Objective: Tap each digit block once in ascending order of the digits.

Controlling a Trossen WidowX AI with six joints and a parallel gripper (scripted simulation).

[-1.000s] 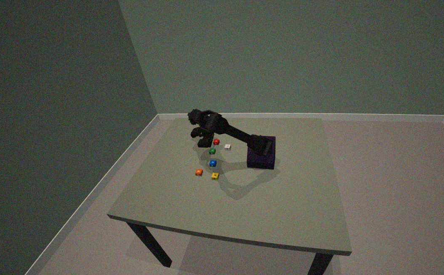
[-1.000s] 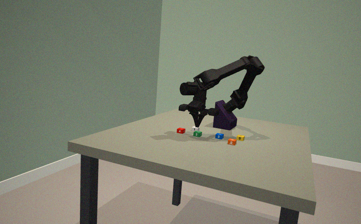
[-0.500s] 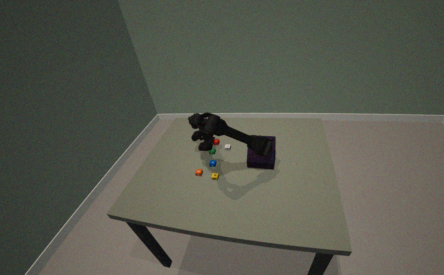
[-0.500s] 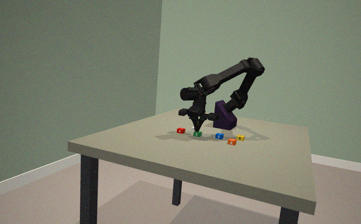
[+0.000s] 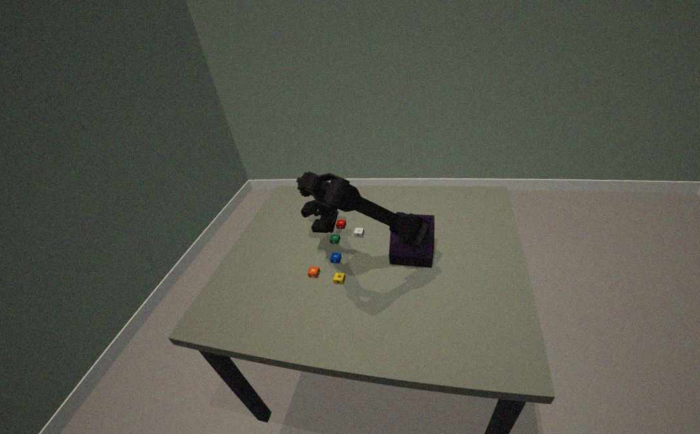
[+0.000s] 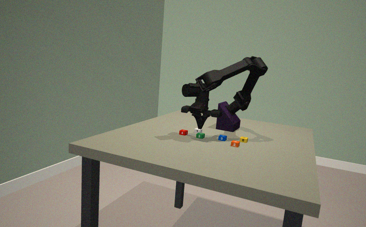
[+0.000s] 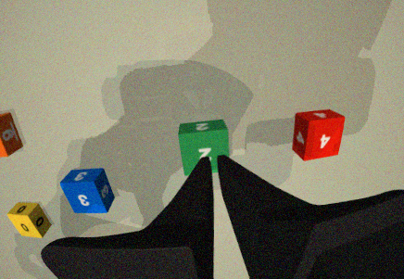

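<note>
Right now my gripper tip is 3 cm above the green block and 1 cm past it. Also, from my gripper tip: blue block: 10 cm to the left, 5 cm behind, 3 cm below; then red block: 9 cm to the right, 3 cm below; then white block: 9 cm behind, 5 cm to the right, 3 cm below.
</note>
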